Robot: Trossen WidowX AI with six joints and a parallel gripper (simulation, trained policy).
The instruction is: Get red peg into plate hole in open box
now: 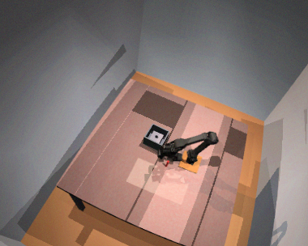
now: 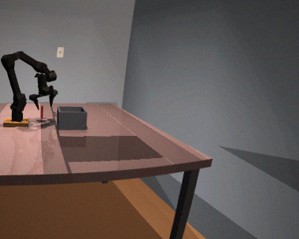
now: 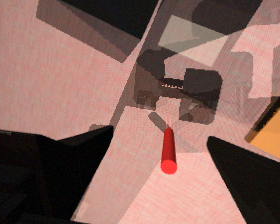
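The red peg is 20 mm behind my gripper tip, 20 mm to the left of it and 30 mm below it. From my gripper tip the other things lie so: dark grey box: 170 mm ahead, 150 mm to the right, 40 mm below; then plate: 170 mm ahead, 150 mm to the right, 20 mm below.
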